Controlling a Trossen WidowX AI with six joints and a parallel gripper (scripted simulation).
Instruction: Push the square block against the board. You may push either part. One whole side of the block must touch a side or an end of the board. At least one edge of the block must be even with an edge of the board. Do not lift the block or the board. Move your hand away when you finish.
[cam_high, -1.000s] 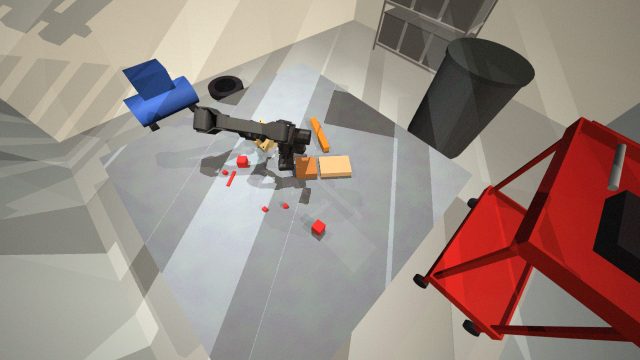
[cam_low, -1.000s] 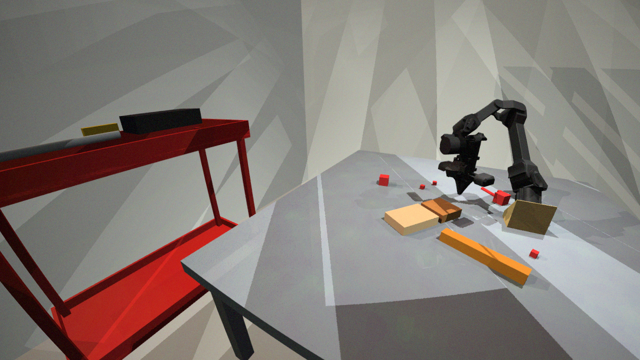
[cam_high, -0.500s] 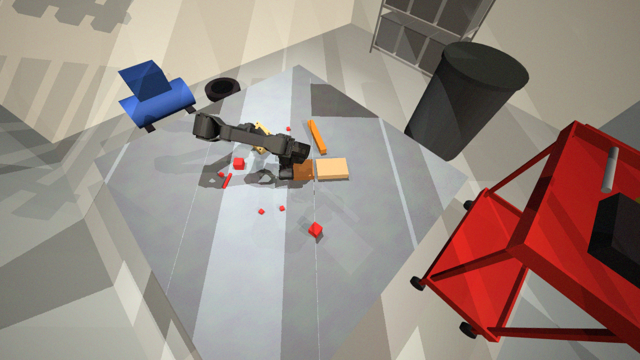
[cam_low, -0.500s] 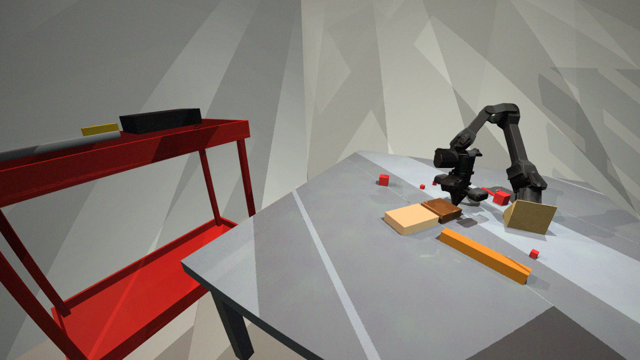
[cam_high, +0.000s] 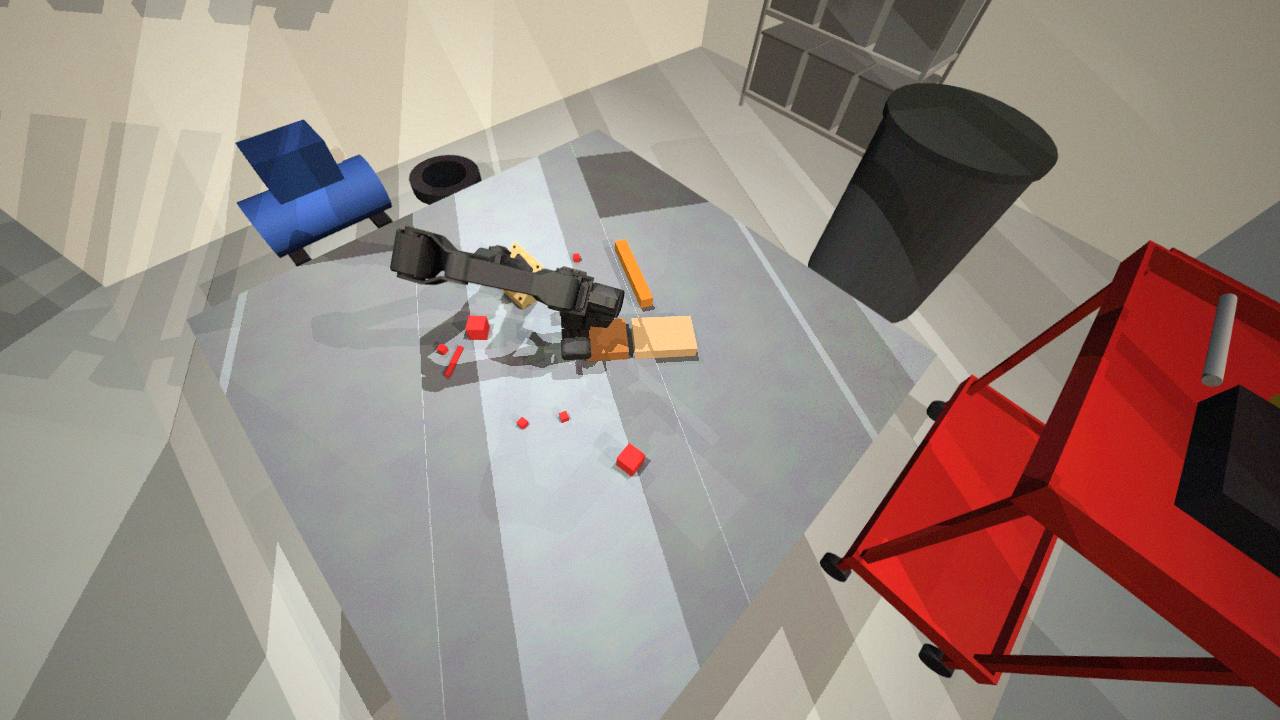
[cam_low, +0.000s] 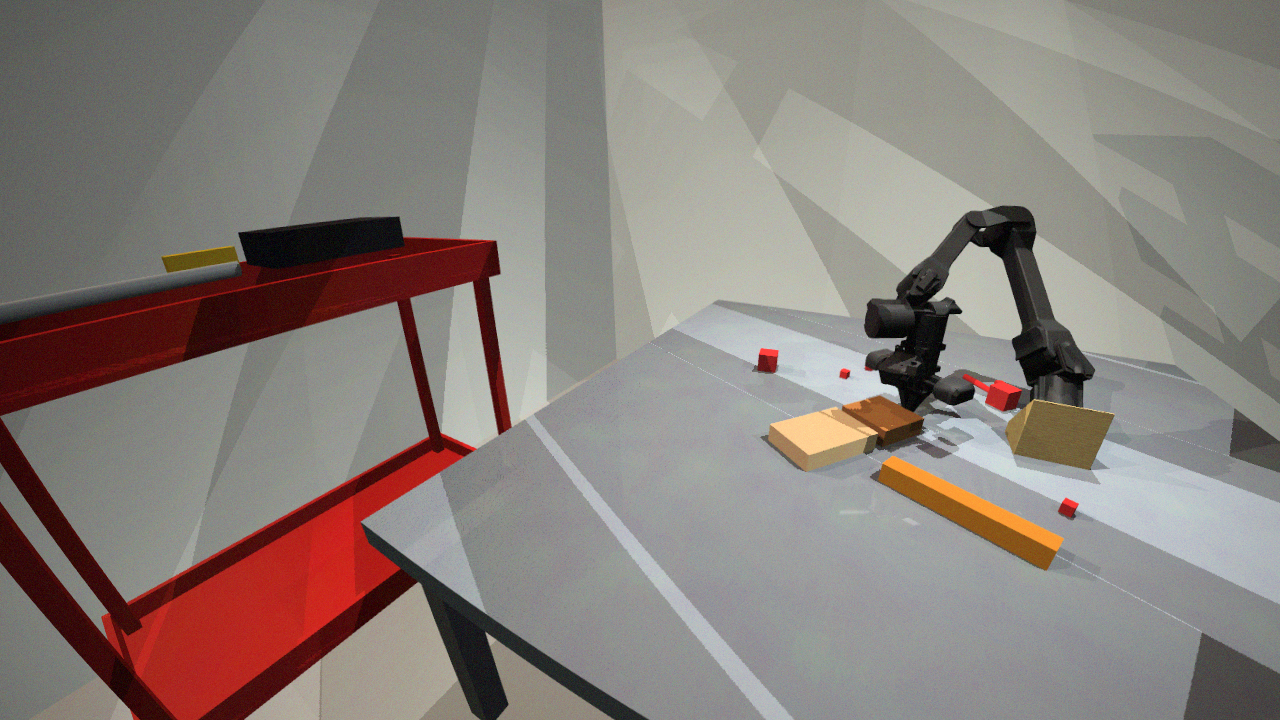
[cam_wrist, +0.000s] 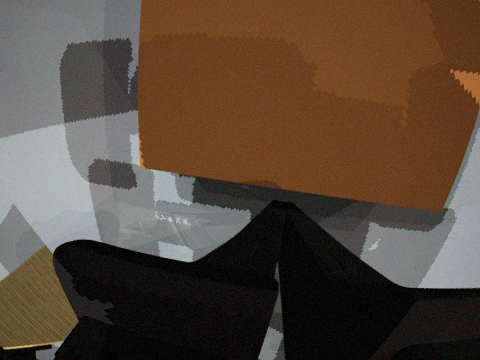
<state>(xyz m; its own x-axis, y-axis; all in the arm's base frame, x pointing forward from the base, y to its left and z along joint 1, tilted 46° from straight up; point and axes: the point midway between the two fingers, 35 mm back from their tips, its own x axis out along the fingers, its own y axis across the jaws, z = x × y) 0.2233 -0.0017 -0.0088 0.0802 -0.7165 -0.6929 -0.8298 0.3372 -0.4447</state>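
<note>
Right now the square block is 6 cm to the left of my gripper tip, 4 cm ahead of it and 1 cm above it. From my gripper tip the other things lie so: red stick (25 cm to the right, 13 cm behind); then orange bar (25 cm to the left, 9 cm behind, 1 cm above); then board (17 cm to the left, 12 cm ahead, 1 cm above).
</note>
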